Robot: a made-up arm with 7 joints.
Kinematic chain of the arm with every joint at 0, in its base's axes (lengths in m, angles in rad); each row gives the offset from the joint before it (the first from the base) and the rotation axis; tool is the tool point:
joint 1: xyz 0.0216 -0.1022 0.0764 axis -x
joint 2: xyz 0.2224 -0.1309 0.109 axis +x
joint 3: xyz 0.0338 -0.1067 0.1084 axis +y
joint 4: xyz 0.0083 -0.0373 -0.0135 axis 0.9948 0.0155 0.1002
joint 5: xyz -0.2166 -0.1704 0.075 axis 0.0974 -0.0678 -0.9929
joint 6: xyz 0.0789 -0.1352 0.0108 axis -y
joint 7: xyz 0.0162 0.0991 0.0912 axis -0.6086 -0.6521 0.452
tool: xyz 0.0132 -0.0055 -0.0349
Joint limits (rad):
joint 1: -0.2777..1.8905
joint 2: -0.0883..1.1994
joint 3: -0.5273..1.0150
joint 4: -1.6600..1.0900
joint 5: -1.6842..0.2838
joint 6: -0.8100..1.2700
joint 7: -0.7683..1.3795
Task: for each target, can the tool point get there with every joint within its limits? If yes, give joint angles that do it. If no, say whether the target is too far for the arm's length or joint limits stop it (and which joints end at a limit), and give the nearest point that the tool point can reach.
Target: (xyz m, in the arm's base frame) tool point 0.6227 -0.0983 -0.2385
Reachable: no: joint limits stop it (at a limit: joint 1, joint 2, joint 3, joint 4, joint 5, joint 6, joint 7) | nearest point 0.3596 -0.2231 -0.2266 | short by 0.291 m
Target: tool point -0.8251 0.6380 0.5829
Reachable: no: too far | nearest point -0.0197 0.3121 0.3599 | short by 0.897 m
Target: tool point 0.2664 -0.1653 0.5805
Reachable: yes | joints 1.1733 0.3270 0.7507 0.5677 -0.4489 -0.5256 1.0293
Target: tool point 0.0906 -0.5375 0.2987
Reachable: yes | joints 0.3035 0.6793 -0.2676 0.1084 -1.4035 1.0252 1.0322
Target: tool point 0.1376 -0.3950 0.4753
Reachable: yes | joints 0.8166 1.0661 -0.0346 -0.4308 -0.7029 0.7285 0.2669
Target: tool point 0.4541 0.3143 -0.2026
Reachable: no: joint limits stop it (at a limit: joint 1, joint 2, joint 3, joint 4, joint 5, joint 7) | nearest point 0.3676 0.3130 -0.0329 | short by 0.190 m
